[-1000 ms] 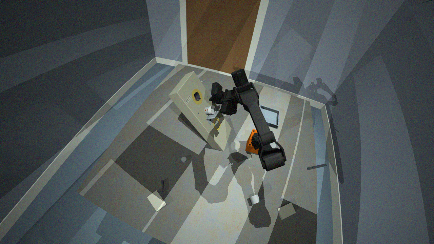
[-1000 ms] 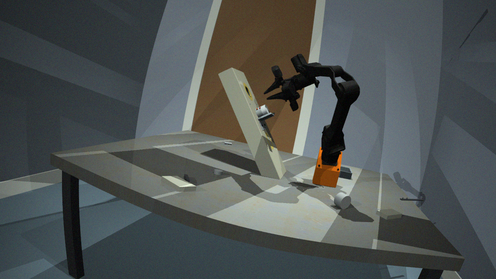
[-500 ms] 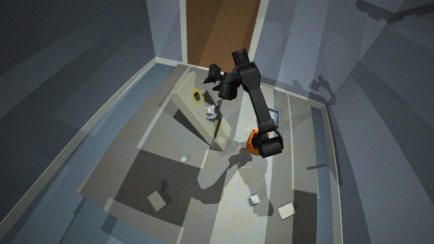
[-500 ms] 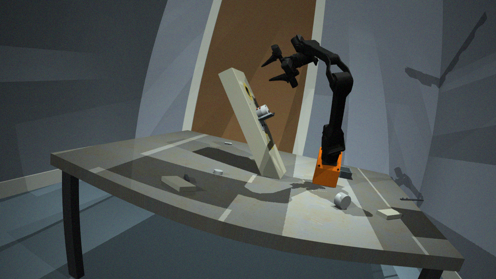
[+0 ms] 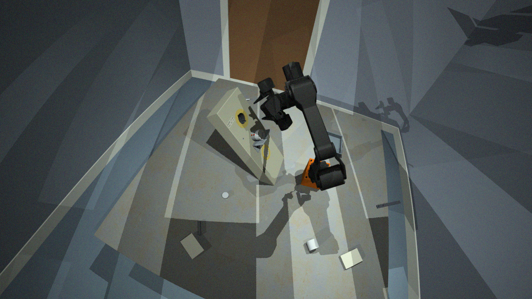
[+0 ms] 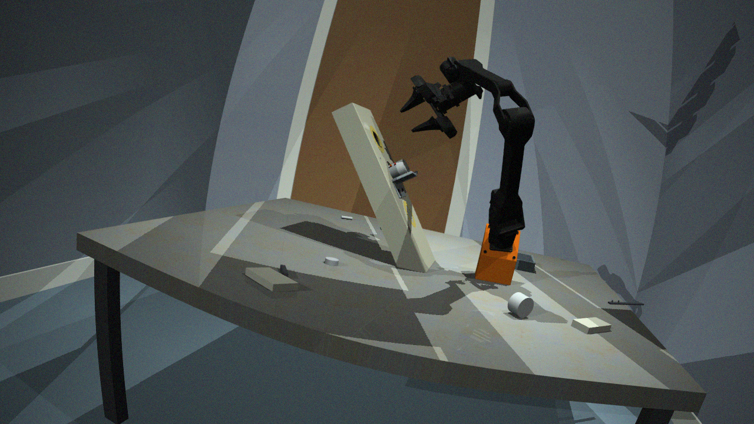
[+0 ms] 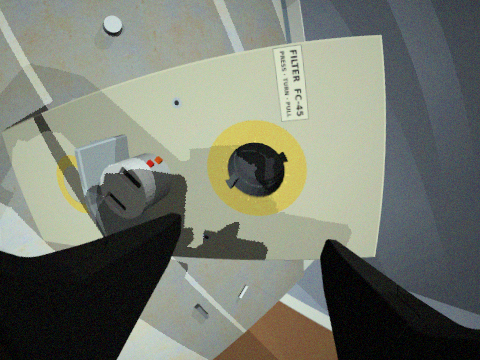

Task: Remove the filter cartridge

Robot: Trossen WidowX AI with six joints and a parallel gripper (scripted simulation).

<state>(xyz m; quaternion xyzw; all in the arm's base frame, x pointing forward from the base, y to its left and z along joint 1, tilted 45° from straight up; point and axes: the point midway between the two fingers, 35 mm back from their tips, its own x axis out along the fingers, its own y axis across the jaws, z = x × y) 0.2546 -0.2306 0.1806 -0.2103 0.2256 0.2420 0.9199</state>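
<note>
The round grey filter cartridge lies 10 mm behind my gripper tip, 10 mm to the left of it and 130 mm below it. Round my gripper tip: grey tray: 400 mm behind, 230 mm to the right, 340 mm below.
</note>
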